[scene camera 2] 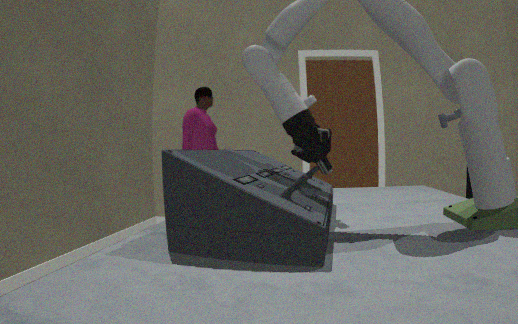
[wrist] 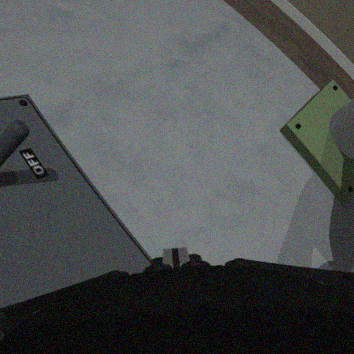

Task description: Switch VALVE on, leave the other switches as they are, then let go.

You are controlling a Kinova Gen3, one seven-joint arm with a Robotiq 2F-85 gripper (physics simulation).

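Places are measured from the arm's base along level axes (x ahead, y left, z up), in centimetres.
Where they show: gripper, fingertip midpoint: [scene camera 2: 328, 173] [wrist: 175, 263]; arm's base, origin of the base link: [scene camera 2: 493, 202] [wrist: 350, 133].
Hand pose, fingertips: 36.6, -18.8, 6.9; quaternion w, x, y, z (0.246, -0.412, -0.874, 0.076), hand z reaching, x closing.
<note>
Each offset is from my fingertips to the top centre of the thing, as dx, dy, dz. "*": to the spot under its first point.
My gripper [scene camera 2: 325, 167] [wrist: 175, 263] is shut and empty, pointing down over the low front edge of the dark grey sloped switch panel [scene camera 2: 240, 230] [wrist: 65, 225]. In the scene view a grey lever {+11.6, +21.9, +1.8} [scene camera 2: 301, 182] leans toward that low edge, and its tip overlaps the fingertips; whether they touch cannot be told. In the wrist view part of a lever {* +0.1, -11.7, +1.2} [wrist: 12, 140] shows at the left, beside a label reading OFF {-1.2, -11.8, -3.5} [wrist: 34, 163]. The VALVE label is not readable in either view, and which lever is VALVE cannot be told. The gripper body hides the lower part of the wrist view.
The arm's green base plate [scene camera 2: 460, 212] [wrist: 315, 130] stands across the pale floor from the panel's low side. A person in a pink top [scene camera 2: 198, 130] stands behind the panel. A brown door [scene camera 2: 342, 115] is in the back wall.
</note>
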